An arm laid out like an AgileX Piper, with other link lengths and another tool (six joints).
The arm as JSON. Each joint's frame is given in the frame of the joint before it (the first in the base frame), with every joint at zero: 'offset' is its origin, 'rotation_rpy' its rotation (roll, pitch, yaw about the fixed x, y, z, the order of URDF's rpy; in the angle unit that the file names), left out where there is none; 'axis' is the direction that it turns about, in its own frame. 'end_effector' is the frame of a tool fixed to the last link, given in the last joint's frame.
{
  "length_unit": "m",
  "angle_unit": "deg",
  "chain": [
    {
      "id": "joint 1",
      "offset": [
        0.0,
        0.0,
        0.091
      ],
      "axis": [
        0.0,
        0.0,
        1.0
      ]
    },
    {
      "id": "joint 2",
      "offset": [
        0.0,
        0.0,
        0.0
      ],
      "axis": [
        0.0,
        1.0,
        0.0
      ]
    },
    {
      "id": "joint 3",
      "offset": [
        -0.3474,
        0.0,
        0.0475
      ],
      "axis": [
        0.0,
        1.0,
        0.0
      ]
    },
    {
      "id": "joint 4",
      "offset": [
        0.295,
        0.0,
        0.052
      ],
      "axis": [
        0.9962,
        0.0,
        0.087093
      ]
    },
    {
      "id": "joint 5",
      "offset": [
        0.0,
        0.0,
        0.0
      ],
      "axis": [
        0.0,
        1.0,
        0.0
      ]
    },
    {
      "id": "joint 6",
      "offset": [
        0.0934,
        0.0,
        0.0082
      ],
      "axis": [
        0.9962,
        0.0,
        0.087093
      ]
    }
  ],
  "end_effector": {
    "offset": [
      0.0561,
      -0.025,
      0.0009
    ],
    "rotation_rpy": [
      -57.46,
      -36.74,
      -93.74
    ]
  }
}
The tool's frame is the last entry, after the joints.
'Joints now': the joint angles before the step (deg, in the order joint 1, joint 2, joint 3, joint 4, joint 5, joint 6). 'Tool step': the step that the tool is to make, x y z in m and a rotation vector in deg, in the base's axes. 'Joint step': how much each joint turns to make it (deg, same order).
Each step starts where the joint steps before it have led.
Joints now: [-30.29 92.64 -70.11 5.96 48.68 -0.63]
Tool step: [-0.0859 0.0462 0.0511 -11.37 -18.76 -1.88]
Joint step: [0.01 -24.68 19.85 0.00 -17.21 0.19]
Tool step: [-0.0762 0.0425 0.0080 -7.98 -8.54 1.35]
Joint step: [-0.01 -19.74 13.30 -0.23 -4.84 -2.91]
